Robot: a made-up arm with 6 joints.
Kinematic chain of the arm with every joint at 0, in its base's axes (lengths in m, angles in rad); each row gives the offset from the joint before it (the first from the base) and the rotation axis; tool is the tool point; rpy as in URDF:
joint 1: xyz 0 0 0.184 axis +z
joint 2: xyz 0 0 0 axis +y
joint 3: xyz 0.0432 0 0.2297 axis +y
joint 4: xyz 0.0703 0 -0.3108 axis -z
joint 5: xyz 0 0 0 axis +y
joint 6: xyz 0.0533 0 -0.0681 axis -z
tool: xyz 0 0 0 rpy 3.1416 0 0
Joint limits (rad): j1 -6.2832..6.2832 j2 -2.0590..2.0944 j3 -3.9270..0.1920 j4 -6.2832..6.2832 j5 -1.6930..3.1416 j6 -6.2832..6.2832
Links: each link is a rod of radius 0.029 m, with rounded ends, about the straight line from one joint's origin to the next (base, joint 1, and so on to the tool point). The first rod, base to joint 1, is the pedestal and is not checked.
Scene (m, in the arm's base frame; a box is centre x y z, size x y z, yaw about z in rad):
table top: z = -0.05
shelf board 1: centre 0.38 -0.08 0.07 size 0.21 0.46 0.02 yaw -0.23
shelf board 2: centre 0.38 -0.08 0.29 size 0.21 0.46 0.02 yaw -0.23
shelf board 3: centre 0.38 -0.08 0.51 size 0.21 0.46 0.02 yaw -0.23
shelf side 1: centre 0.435 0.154 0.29 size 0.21 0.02 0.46 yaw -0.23
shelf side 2: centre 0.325 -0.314 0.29 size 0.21 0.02 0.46 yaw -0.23
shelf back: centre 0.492 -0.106 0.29 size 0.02 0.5 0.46 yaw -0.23
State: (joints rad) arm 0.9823 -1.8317 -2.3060 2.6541 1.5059 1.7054
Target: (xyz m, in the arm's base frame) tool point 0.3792 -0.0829 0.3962
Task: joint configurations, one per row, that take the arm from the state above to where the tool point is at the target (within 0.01 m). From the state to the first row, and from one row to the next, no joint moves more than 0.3 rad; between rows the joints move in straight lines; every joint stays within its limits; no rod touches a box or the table.
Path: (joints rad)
1: 0.7989 -1.7655 -2.0119 2.6588 1.4545 1.7054
2: 0.6155 -1.6993 -1.7179 2.6635 1.4031 1.7054
3: 0.4322 -1.6331 -1.4238 2.6682 1.3518 1.7054
4: 0.2488 -1.5669 -1.1298 2.6729 1.3004 1.7054
5: 0.0654 -1.5007 -0.8357 2.6776 1.2490 1.7054
6: -0.1180 -1.4345 -0.5416 2.6823 1.1976 1.7054
7: -0.3014 -1.3684 -0.2476 2.6870 1.1463 1.7054
8: -0.2899 -1.0877 -0.4376 2.6957 1.1408 1.7054
9: -0.2785 -0.8069 -0.6277 2.7044 1.1353 1.7054
10: -0.2670 -0.5262 -0.8177 2.7131 1.1299 1.7054
11: -0.2556 -0.2455 -1.0077 2.7219 1.1244 1.7054

